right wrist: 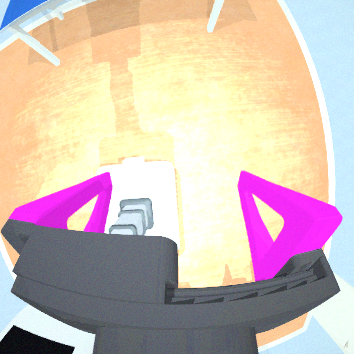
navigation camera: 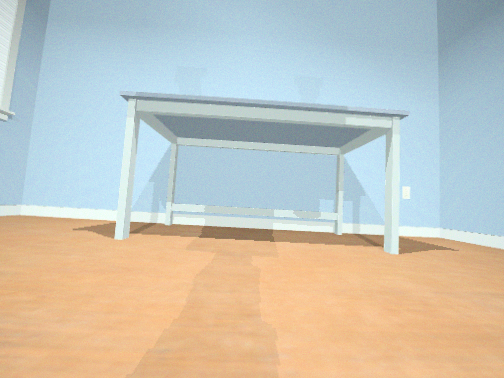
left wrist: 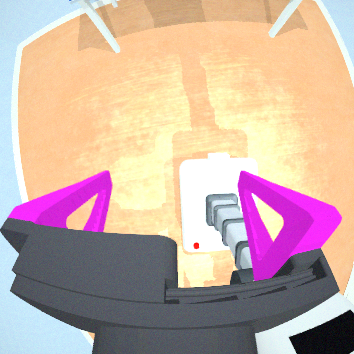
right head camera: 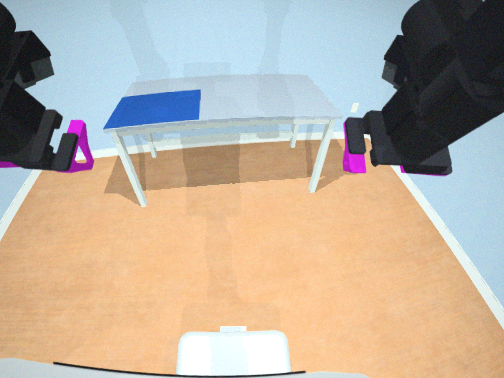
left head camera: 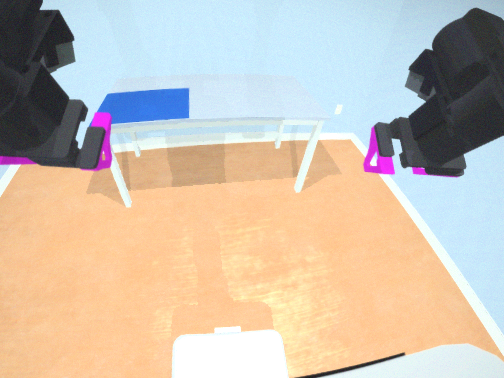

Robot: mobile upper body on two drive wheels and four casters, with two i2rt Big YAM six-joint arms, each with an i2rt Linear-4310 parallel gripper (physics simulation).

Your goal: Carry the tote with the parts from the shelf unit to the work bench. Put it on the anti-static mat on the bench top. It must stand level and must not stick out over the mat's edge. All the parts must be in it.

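Frame: origin at the left arm's base, x ahead, y left, z up, level; centimetres.
Seen in the pictures: left gripper, fingertip midpoint: (left wrist: pixel 174 177) (right head camera: pixel 65 163) (left head camera: pixel 78 161); right gripper, fingertip midpoint: (right wrist: pixel 174 178) (right head camera: pixel 373 167) (left head camera: pixel 389 168).
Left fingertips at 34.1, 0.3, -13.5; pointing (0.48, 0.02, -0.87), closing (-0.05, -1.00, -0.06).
Note:
A point is followed by its place in that frame, as x, y, z.
The work bench (left head camera: pixel 250 102) {157.5, -41.3, -64.8} (right head camera: pixel 265 102) {157.5, -44.3, -64.8} (navigation camera: pixel 265 110) {139.4, -18.3, -68.7} has a grey top and white legs, and stands ahead across the floor. The flat blue anti-static mat (left head camera: pixel 150 106) {150.4, 23.6, -64.6} (right head camera: pixel 160 107) {152.2, 25.3, -64.6} lies on the left part of its top; a blue corner of the mat (right wrist: pixel 20 9) {137.4, 39.5, -64.6} shows in the right wrist view. My left gripper (left head camera: pixel 60 162) {34.1, 0.3, -13.5} (right head camera: pixel 42 164) (left wrist: pixel 174 177) {34.1, 0.3, -13.5} is open and empty, its magenta fingers wide apart. My right gripper (left head camera: pixel 406 167) {33.4, -46.3, -14.1} (right head camera: pixel 385 165) {33.4, -46.3, -14.1} (right wrist: pixel 174 178) {33.4, -46.3, -14.1} is also open and empty. Both are in the air, well short of the bench. The tote, the parts and the shelf unit do not show.
My white base (left head camera: pixel 230 355) {21.3, -22.9, -115.0} (right head camera: pixel 234 352) {22.1, -23.1, -115.0} (left wrist: pixel 200 175) {22.2, -9.7, -115.0} shows low in the head views. The bench's front legs (navigation camera: pixel 127 175) {131.4, 50.5, -108.3} (navigation camera: pixel 392 190) {145.8, -87.9, -107.7} stand on the wooden floor (navigation camera: pixel 150 300) {76.6, 2.2, -141.0}. A blue wall (navigation camera: pixel 240 55) {213.1, 10.6, 18.4} is behind the bench, with a white wall plate (navigation camera: pixel 406 192) {231.7, -150.3, -100.9} at the right.

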